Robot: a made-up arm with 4 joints.
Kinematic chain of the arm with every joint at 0, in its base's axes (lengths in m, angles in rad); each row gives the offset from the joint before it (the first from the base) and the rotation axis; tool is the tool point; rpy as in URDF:
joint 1: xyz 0 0.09 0.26 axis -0.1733 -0.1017 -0.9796
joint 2: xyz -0.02 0.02 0 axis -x
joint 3: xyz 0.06 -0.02 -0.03 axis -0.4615 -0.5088 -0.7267
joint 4: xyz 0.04 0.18 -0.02 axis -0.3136 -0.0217 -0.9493
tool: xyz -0.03 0.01 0 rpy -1.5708 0 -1.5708
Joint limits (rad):
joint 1: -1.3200..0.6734
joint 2: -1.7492..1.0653
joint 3: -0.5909..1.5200
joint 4: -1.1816..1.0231
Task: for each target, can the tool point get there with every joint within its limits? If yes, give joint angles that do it. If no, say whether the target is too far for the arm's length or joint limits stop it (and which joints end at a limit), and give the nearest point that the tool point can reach.
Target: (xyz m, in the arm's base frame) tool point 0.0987 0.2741 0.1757
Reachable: yes | joints -0.9365 0.6502 1.2690 -0.1820
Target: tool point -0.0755 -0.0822 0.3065
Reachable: no: joint limits stop it (at a limit: joint 2, joint 3) | nearest point -0.0001 0.0517 0.4009 | short by 0.180 m
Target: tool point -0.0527 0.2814 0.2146
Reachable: yes | joints -1.0325 -0.0452 0.6458 -0.7840
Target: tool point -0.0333 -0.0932 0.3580
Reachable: no: joint limits stop it (at a limit: joint 2, joint 3) | nearest point 0.0100 0.0447 0.4062 | short by 0.152 m
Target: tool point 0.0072 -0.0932 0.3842
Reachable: no: joint limits stop it (at a limit: joint 2, joint 3) | nearest point 0.0216 0.0415 0.4092 | short by 0.138 m
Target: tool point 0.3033 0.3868 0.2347
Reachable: no: too far | nearest point 0.1854 0.2713 0.2462 | short by 0.165 m
